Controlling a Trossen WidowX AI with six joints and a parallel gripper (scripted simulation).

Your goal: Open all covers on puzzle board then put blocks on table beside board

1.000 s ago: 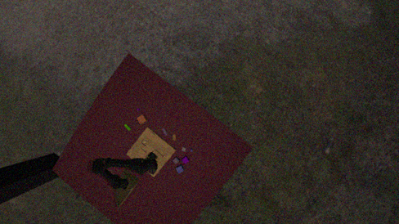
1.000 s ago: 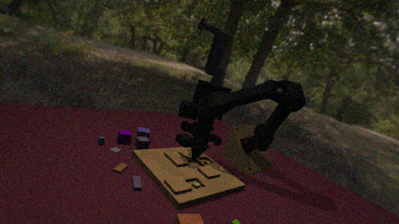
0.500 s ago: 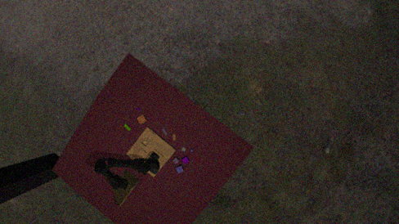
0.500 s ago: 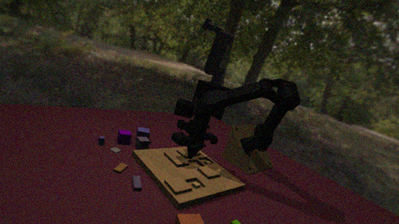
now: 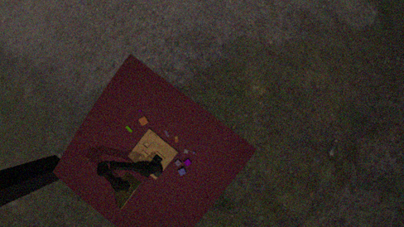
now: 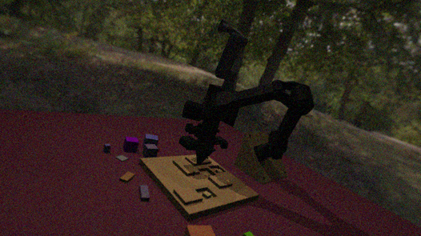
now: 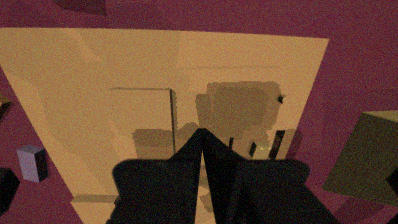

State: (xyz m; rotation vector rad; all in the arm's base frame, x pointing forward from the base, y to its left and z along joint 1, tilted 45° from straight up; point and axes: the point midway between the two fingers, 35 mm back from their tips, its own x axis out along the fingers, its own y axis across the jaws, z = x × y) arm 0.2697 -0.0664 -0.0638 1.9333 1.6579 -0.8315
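Right now the dark block is 16 cm to the right of my gripper tip, 10 cm ahead of it and 1 cm below it. Round my gripper tip: magenta cube: 22 cm to the right, 14 cm ahead, 1 cm below; flat orange tile: 25 cm ahead, 5 cm to the right, 3 cm below; grey bar: 25 cm ahead, 4 cm to the left, 3 cm below.
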